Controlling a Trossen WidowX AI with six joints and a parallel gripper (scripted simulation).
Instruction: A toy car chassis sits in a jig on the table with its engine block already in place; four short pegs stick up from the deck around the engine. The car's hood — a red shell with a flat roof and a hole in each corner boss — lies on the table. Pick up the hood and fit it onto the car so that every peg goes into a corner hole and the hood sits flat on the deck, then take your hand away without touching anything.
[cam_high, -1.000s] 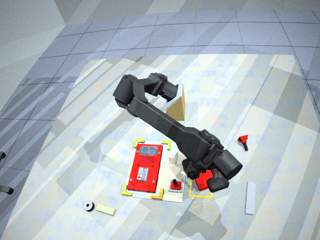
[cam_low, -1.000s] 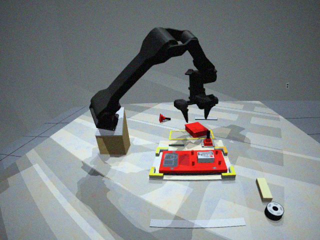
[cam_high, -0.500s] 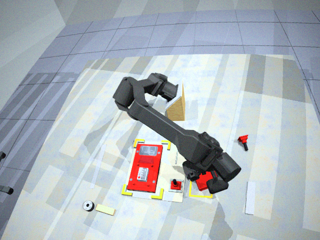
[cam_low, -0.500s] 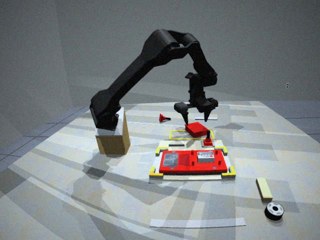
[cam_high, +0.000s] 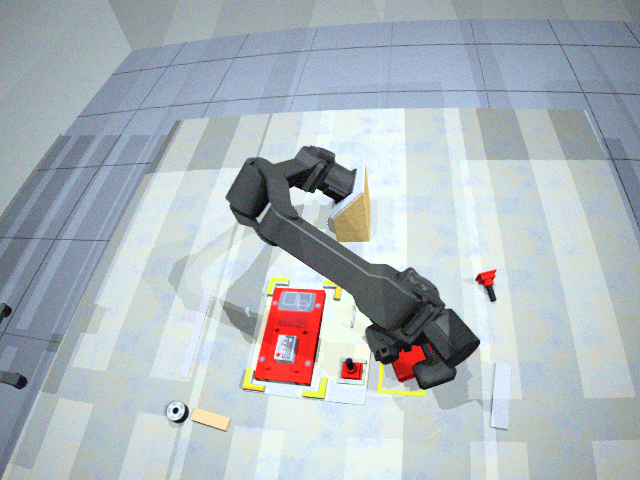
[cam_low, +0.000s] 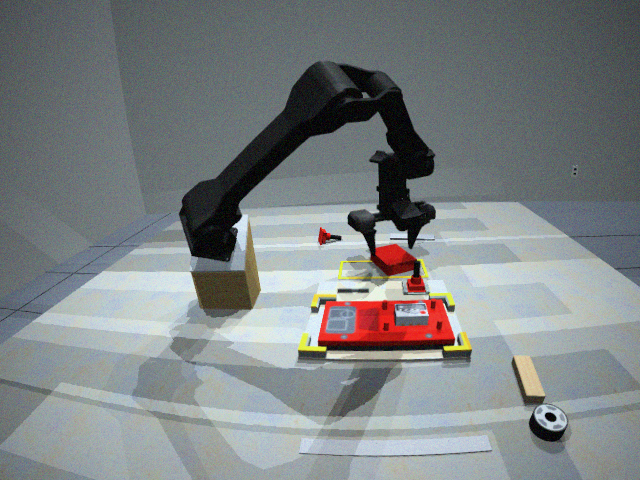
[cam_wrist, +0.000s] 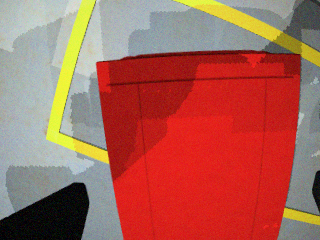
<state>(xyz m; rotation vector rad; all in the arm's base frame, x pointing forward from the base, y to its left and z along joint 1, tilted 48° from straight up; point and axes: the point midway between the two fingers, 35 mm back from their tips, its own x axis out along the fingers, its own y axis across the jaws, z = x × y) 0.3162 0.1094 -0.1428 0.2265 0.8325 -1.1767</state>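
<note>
Right now the red hood is 10 mm below my gripper tip. The rest, counted from my gripper tip: wooden block 190 mm ahead, 360 mm to the right, 20 mm below; then grey engine block 30 mm ahead, 240 mm to the right; then black post 50 mm ahead, 120 mm to the right, 10 mm above.
</note>
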